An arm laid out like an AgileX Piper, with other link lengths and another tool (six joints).
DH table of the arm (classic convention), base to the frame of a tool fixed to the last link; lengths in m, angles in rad. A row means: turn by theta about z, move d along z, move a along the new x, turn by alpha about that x. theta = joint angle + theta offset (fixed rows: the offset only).
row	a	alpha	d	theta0
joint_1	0	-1.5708	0.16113	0
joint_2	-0.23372	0	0	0.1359
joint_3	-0.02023	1.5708	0	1.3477
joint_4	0	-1.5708	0.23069	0
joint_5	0	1.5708	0	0
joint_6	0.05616	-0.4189	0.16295	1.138
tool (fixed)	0	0	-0.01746	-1.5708
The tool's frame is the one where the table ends.
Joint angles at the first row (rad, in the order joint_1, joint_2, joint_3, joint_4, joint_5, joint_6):
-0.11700, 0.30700, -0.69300, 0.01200, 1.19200, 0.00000
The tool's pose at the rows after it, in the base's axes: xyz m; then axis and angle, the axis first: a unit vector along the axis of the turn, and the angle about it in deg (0 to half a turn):
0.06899, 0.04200, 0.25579, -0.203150, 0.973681, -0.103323, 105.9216
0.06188, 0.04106, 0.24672, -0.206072, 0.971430, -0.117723, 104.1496
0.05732, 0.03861, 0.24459, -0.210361, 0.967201, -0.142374, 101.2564
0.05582, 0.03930, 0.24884, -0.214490, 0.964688, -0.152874, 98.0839
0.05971, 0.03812, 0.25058, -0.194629, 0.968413, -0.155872, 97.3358
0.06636, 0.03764, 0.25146, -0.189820, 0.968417, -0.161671, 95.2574
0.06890, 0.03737, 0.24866, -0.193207, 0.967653, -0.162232, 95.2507
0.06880, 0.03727, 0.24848, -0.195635, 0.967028, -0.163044, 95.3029
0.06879, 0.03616, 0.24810, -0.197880, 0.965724, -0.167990, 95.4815
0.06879, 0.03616, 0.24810, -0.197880, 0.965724, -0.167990, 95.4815
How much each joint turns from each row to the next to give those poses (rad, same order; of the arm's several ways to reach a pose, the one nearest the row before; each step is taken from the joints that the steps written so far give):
0.00012, -0.12997, 0.06599, -0.00010, -0.00102, 0.00011
-0.00013, -0.08904, 0.04701, -0.01189, 0.00502, -0.00012
0.00007, -0.07599, 0.02199, -0.02007, -0.00698, 0.00006
0.00092, -0.03901, 0.00000, 0.00308, -0.01900, -0.00007
0.00006, 0.00602, 0.00500, -0.01206, -0.02102, 0.03506
-0.00005, -0.00201, 0.02201, -0.00095, -0.05600, 0.01295
0.00000, 0.00100, 0.01598, 0.00100, -0.01798, -0.00500
-0.00007, -0.00002, 0.00002, 0.00007, -0.00001, -0.00406
0.00013, 0.00002, -0.00001, -0.00713, -0.00001, -0.00289
0.00000, 0.00000, 0.00000, 0.00000, 0.00000, 0.00000

